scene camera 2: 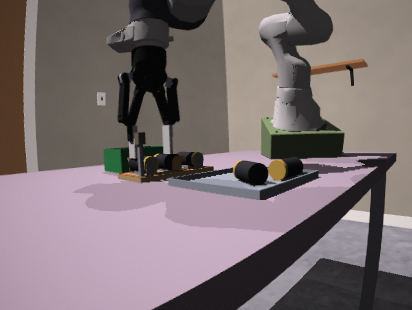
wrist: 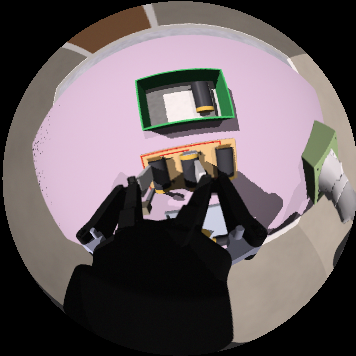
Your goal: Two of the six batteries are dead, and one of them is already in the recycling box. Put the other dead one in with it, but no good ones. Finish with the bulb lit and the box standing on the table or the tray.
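Observation:
My gripper (scene camera 2: 150,150) (wrist: 172,169) is partly open, its fingers low over the wooden battery holder (scene camera 2: 131,177) (wrist: 210,151). The left battery (scene camera 2: 150,165) (wrist: 160,174) lies between the finger lines in the wrist view; the right finger overlaps the middle battery (scene camera 2: 169,161) (wrist: 190,167). No grip on either shows. The right battery (scene camera 2: 192,159) (wrist: 225,161) lies outside the fingers. The green box (scene camera 2: 116,161) (wrist: 228,97) stands behind the holder, with one battery (wrist: 202,95) inside. Two batteries (scene camera 2: 251,172) (scene camera 2: 286,169) lie on the grey tray (scene camera 2: 215,188) (wrist: 216,216). No lit bulb is discernible.
A thin grey post with a dark block on top (scene camera 2: 141,150) (wrist: 147,206) stands at the holder's near left corner. The green robot base (scene camera 2: 302,144) (wrist: 317,150) is at the right on the pink table (scene camera 2: 75,240) (wrist: 90,130). A wooden shelf (scene camera 2: 340,66) is on the wall.

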